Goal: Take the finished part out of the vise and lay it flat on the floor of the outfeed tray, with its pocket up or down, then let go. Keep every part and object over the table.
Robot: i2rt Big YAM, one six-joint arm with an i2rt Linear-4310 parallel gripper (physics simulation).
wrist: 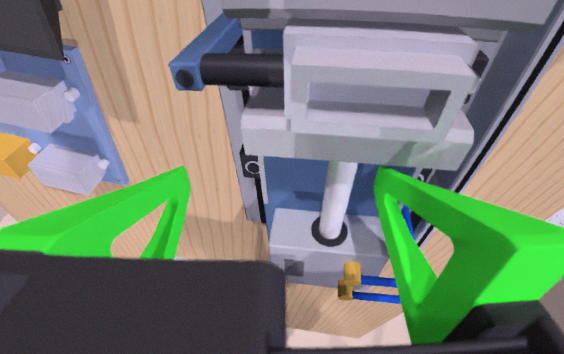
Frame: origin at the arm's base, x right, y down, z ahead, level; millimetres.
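Where they show: gripper, between the fingertips: (282, 177).
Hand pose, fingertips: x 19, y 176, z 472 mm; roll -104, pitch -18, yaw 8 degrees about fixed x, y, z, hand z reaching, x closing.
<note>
Each offset is from my fingertips to the top centre of the thing. "*": to the spot under its first point.
The finished part {dx +13, dy -14, dz +59 mm} (375, 65), a light grey block with a rectangular pocket, sits in the vise in the upper right of the wrist view. The vise's near jaw {dx +23, dy +4, dz +29 mm} (355, 147) is a pale grey block in front of it, and a wide grey bar {* dx +8, dy +4, dz +81 mm} (390, 11) crosses behind it. Whether the jaws press on the part cannot be told. My gripper (282, 177) is open and empty, its green fingers wide apart. The fingertips show lower in the view than the part, apart from it, with the right one over the vise's right side. The outfeed tray does not show.
A blue arm (207, 52) with a black cylinder {* dx -31, dy +5, dz +45 mm} (242, 69) reaches to the part's left side. A white rod {dx +42, dy +14, dz -23 mm} (338, 200) runs from the near jaw to a grey end block {dx +68, dy +5, dz -98 mm} (300, 230). Brass fittings {dx +81, dy -10, dz -76 mm} (352, 273) with blue tubes are below. A blue panel {* dx -173, dy +92, dz -104 mm} (95, 120) with grey blocks is left.
</note>
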